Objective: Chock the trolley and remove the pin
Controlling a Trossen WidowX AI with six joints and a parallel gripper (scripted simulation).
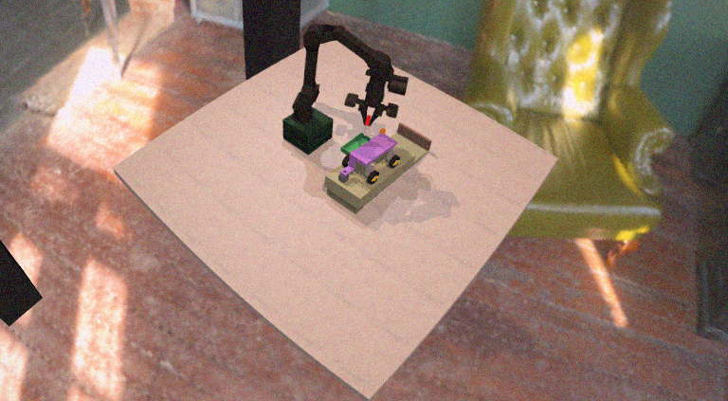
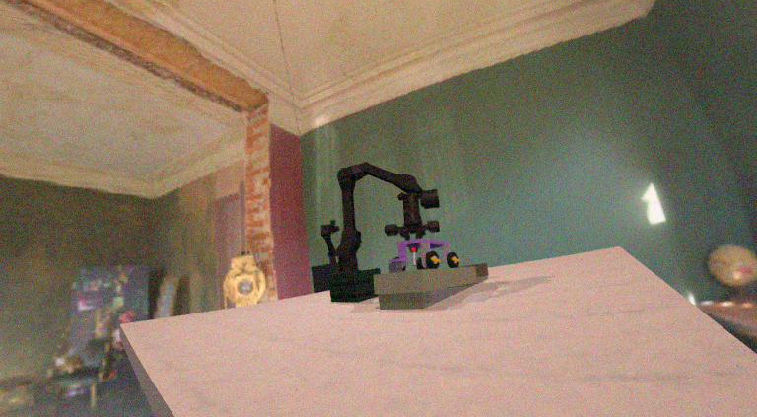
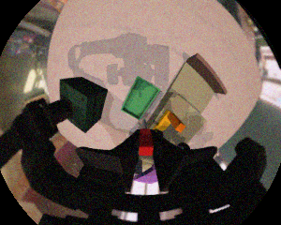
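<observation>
The red-headed stop pin lies right at my gripper tip. The rest, counted from my gripper tip: green tray (14 cm below, 3 cm behind); then purple trolley (11 cm to the right, 10 cm ahead, 2 cm below); then yellow chock (5 cm below, 5 cm ahead).
</observation>
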